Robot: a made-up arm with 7 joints.
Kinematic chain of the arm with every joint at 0, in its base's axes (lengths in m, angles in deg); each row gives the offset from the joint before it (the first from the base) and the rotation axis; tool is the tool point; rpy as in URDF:
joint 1: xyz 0 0 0.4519 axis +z
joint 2: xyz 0 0 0 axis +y
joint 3: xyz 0 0 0.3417 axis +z
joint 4: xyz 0.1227 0 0 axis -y
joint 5: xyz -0.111 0 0.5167 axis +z
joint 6: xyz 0 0 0 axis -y
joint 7: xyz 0.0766 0 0 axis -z
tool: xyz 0 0 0 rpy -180 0 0
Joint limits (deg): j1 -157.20..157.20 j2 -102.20..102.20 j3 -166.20..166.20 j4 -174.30..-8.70 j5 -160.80..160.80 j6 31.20..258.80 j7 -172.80..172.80
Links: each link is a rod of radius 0.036 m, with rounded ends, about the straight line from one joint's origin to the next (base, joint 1, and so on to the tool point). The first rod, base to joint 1, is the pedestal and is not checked.
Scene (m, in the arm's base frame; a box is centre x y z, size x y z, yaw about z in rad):
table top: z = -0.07
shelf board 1: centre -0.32 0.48 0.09 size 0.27 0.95 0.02 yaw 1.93
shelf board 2: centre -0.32 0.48 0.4 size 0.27 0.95 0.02 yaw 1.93
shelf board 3: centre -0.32 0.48 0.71 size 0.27 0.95 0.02 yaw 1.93
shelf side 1: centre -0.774 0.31 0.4 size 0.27 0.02 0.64 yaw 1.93
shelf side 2: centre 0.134 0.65 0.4 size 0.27 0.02 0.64 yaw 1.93
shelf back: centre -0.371 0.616 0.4 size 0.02 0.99 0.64 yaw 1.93
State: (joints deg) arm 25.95 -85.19 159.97 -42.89 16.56 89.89 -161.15
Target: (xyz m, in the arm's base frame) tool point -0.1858 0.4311 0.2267
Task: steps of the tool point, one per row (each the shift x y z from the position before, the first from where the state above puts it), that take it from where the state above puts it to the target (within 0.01 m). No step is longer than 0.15 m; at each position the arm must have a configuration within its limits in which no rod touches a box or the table.
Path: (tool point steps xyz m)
1: 0.0195 0.0672 -0.0337
2: 0.0335 0.0767 -0.0204
3: 0.0494 0.0797 -0.0079
4: 0.0662 0.0763 0.0029
5: 0.0829 0.0667 0.0112
6: 0.1301 0.0518 -0.0122
7: 0.1272 0.0479 0.0317
8: 0.1197 0.0326 0.0649
9: 0.1120 0.0093 0.0838
10: -0.0415 0.0825 -0.0034
11: -0.0233 0.0901 0.0034

